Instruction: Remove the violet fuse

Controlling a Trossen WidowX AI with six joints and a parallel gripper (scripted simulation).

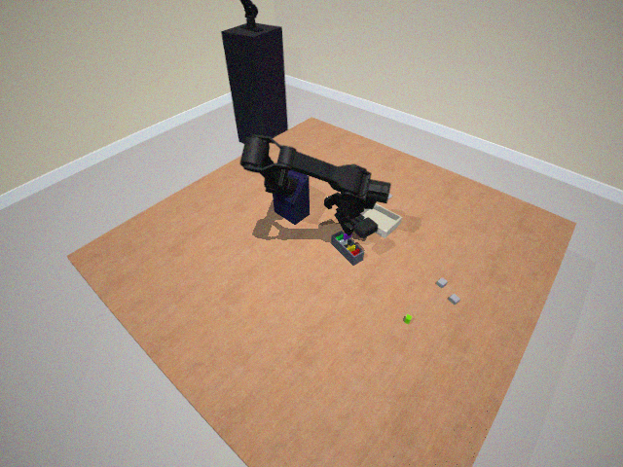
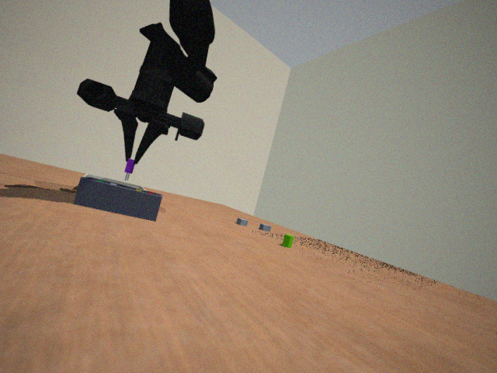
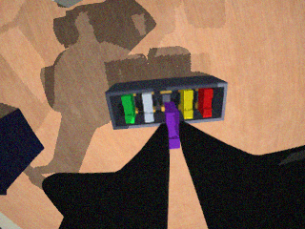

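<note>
Now: gripper tip 190 mm to the right of the white tray, 80 mm above it and 20 mm short of it. Also, from my gripper tip: violet fuse (10 mm below).
</note>
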